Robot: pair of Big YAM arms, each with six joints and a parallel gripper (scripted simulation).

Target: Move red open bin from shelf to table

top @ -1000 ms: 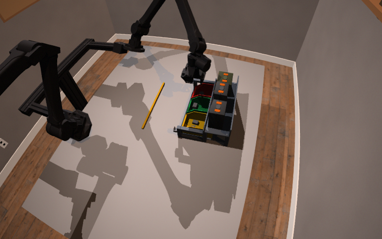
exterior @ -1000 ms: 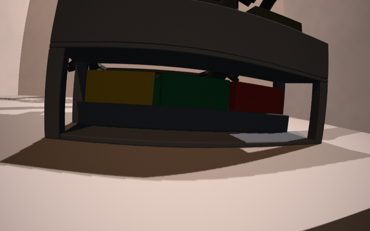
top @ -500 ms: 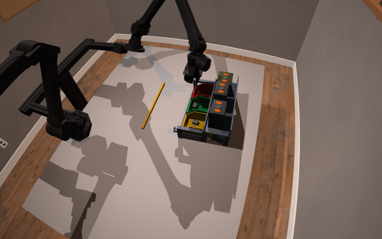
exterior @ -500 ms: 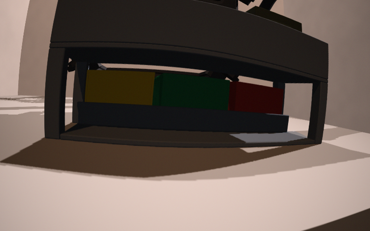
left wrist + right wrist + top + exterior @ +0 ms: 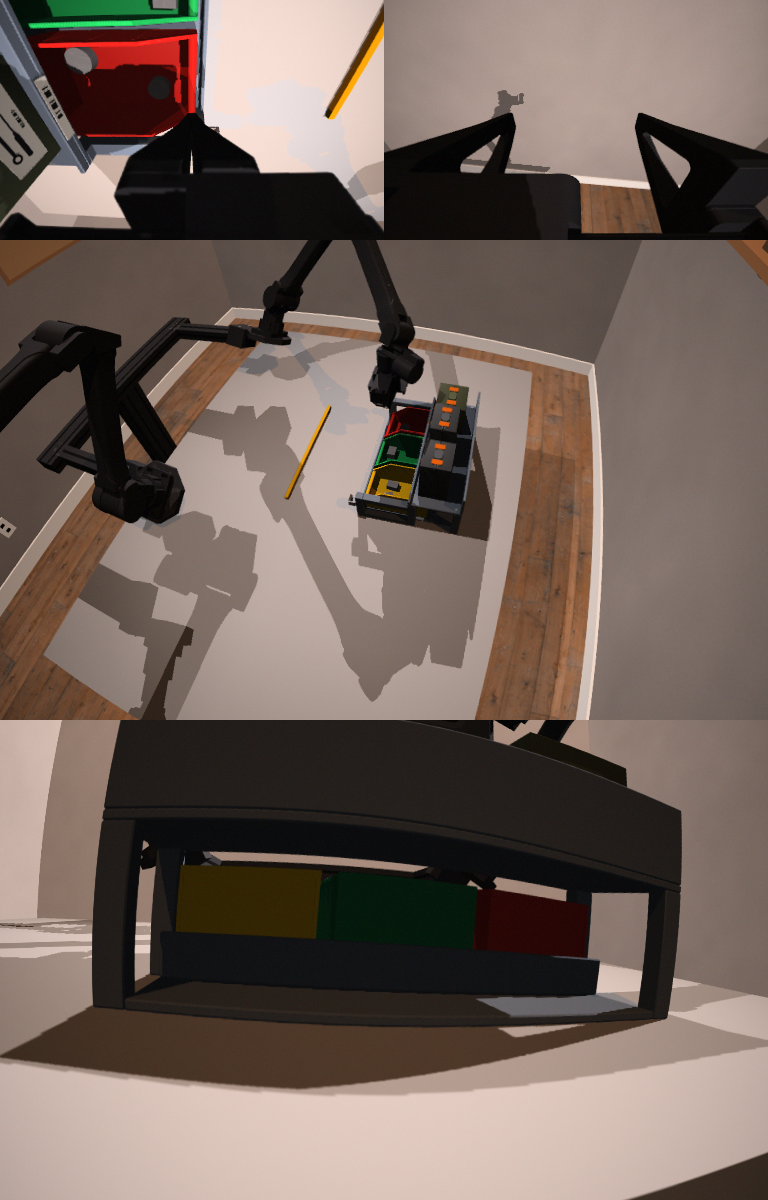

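Now: left hand 8 cm short of the red open bin and 8 cm above it. From my left hand the other things lie so: grey shelf: 11 cm to the right, 11 cm ahead, 6 cm below; then green bin: 11 cm to the right, 8 cm below, 8 cm ahead.
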